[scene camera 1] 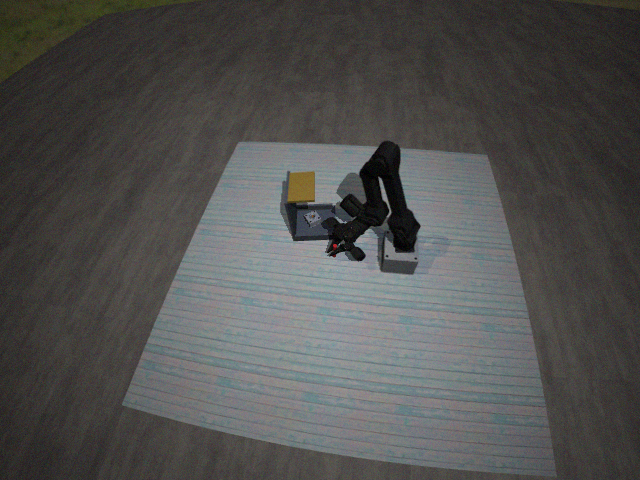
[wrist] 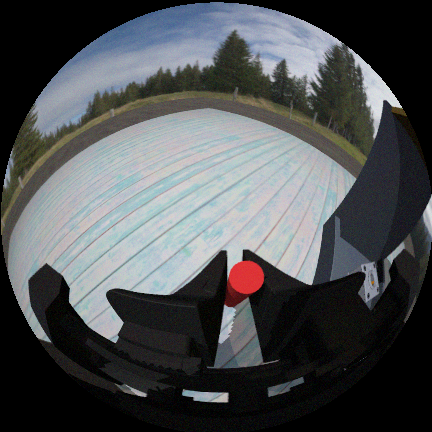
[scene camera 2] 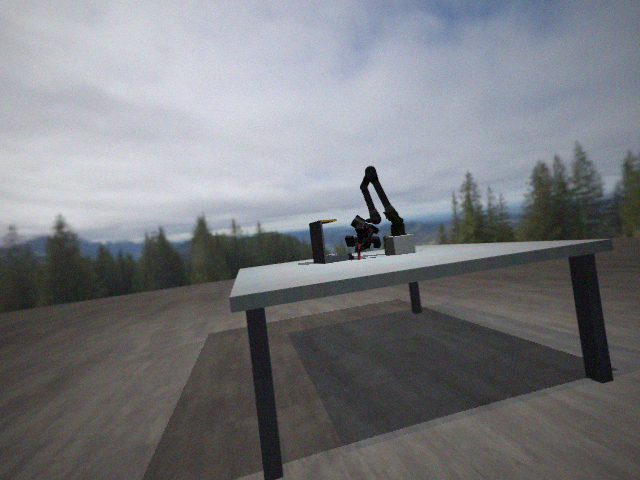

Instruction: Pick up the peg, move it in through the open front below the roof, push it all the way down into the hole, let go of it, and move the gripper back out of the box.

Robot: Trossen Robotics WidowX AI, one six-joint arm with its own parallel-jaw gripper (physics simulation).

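Frame: origin at the arm's base, x left, y ahead, z down, level; metres.
Where they show: gripper, fingertip midpoint: (scene camera 1: 328,254) (wrist: 234,255) (scene camera 2: 356,251); arm's base at its link origin: (scene camera 1: 404,244) (scene camera 2: 398,235).
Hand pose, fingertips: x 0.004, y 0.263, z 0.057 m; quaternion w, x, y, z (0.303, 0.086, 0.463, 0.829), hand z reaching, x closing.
Note:
Each offset is from my fingertips to the centre of the thing. "spot": to the spot under its first point.
The red peg {dx -0.016, dy -0.021, dz +0.002 m} (scene camera 1: 334,246) (scene camera 2: 359,251) (wrist: 246,277) is upright between the fingers of my gripper (scene camera 1: 333,251) (wrist: 234,255), which is shut on it. In the wrist view its round top rises between the two black fingertips. Its lower end is at or close to the table top; a gap is too small to tell. The peg is outside the box, beside its low rim. The box has a tall dark wall (scene camera 1: 291,219) (scene camera 2: 316,241) (wrist: 387,185) and a yellow roof (scene camera 1: 301,187) (scene camera 2: 328,221) above. A pale block {dx -0.180, dy +0.068, dz +0.017 m} (scene camera 1: 312,218) (wrist: 370,286) with the hole sits on the box floor, turned at an angle.
The arm's grey base (scene camera 1: 398,262) (scene camera 2: 400,244) stands to the right of the gripper in both scene views. The box's low rim {spot: dx -0.089, dy +0.062, dz +0.026 m} (scene camera 1: 313,238) lies close to the gripper, and part of the box floor is hidden behind the gripper in scene camera 1.

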